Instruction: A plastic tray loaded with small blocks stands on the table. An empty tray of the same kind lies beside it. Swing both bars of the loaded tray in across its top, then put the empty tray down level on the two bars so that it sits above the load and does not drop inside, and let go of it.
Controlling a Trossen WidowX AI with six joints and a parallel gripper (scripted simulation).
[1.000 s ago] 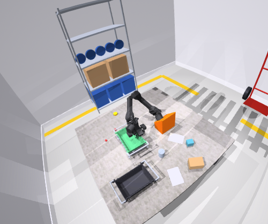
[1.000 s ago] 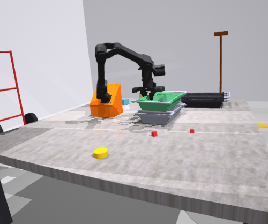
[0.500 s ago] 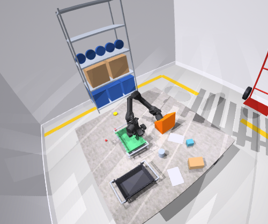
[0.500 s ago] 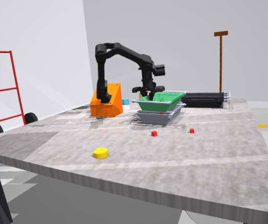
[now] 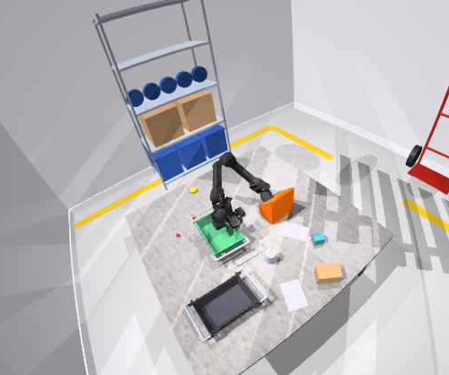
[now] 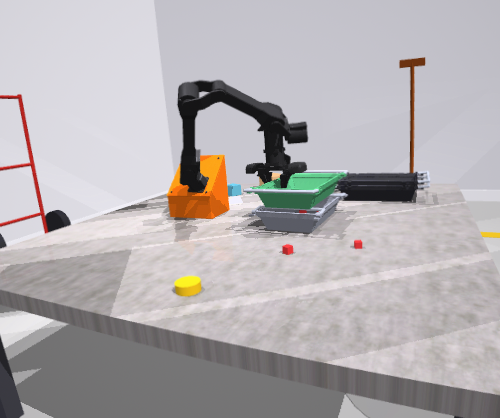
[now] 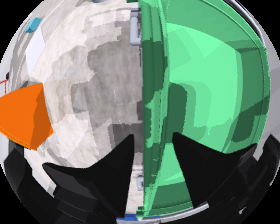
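Right now my gripper tip is 80 mm short of the green tray and 30 mm below it. Round my gripper tip: yellow disc 520 mm to the right, 70 mm below, 20 mm ahead; then blue cube 360 mm behind, 350 mm to the left, 60 mm below; then grey cylinder 270 mm to the left, 70 mm behind, 40 mm below.
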